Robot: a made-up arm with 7 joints.
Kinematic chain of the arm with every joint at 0, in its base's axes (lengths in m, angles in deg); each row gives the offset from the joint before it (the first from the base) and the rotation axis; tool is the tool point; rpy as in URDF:
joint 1: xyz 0 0 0.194 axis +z
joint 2: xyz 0 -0.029 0.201 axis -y
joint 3: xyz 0 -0.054 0.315 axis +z
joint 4: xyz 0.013 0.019 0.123 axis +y
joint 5: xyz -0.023 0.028 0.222 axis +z
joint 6: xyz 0 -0.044 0.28 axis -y
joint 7: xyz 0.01 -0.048 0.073 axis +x
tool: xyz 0 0 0 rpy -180 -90 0
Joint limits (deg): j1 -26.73..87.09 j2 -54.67..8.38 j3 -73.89..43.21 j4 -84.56..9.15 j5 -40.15..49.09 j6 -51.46..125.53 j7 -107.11..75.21
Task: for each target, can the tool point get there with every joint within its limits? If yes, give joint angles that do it. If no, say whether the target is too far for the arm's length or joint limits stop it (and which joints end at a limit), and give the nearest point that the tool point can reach.
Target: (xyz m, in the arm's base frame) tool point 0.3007 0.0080 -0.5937
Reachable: no: joint limits stop it (at a limit: joint 1, joint 2, joint 3, joint 4, joint 5) | nearest point 0.3644 0.2303 0.6884 | short by 1.303 m
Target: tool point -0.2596 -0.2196 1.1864
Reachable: yes | joints -9.30 -14.14 19.26 -47.04 -9.83 82.78 -15.63
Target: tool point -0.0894 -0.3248 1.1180
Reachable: yes | joints 45.68 -18.98 2.14 -71.75 31.06 57.30 50.52
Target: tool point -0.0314 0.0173 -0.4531
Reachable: no: joint limits stop it (at a limit: joint 1, joint 2, joint 3, joint 4, joint 5, joint 6) | nearest point -0.3573 0.2404 0.6885 | short by 1.208 m
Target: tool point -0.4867 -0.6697 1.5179
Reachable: no: too far | nearest point -0.3035 -0.4176 1.2263 | short by 0.427 m
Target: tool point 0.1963 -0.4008 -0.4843
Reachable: no: joint limits stop it (at a limit: joint 1, joint 2, joint 4, joint 5) | nearest point 0.1803 -0.5339 0.6687 | short by 1.161 m
